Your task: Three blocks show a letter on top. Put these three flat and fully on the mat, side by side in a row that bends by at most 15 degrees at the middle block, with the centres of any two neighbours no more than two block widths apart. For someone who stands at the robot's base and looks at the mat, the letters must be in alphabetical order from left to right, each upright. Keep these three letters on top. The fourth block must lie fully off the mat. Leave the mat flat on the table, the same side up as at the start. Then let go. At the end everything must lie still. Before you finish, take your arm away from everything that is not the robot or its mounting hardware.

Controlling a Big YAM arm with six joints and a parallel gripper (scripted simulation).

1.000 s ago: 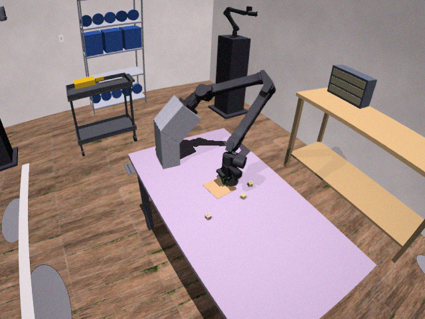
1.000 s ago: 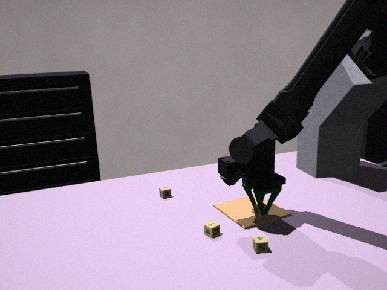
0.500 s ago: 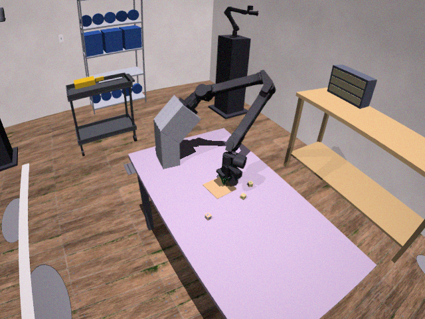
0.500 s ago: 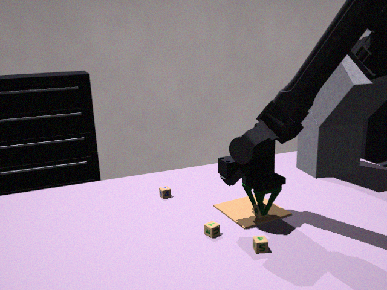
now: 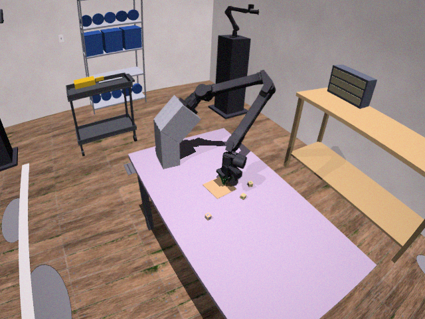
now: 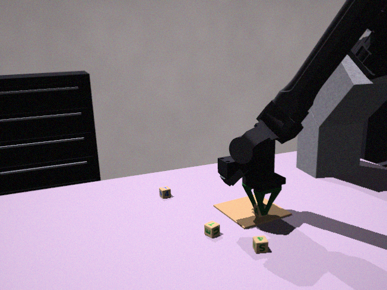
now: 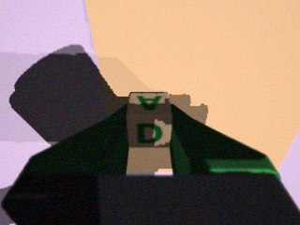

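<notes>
The D block is right at my hand. Also, from my hand: T block: 14 cm ahead, 2 cm to the left, 1 cm below; L block: 23 cm to the right, 16 cm ahead, 1 cm below; tan mat: 4 cm to the right, 2 cm below.
</notes>
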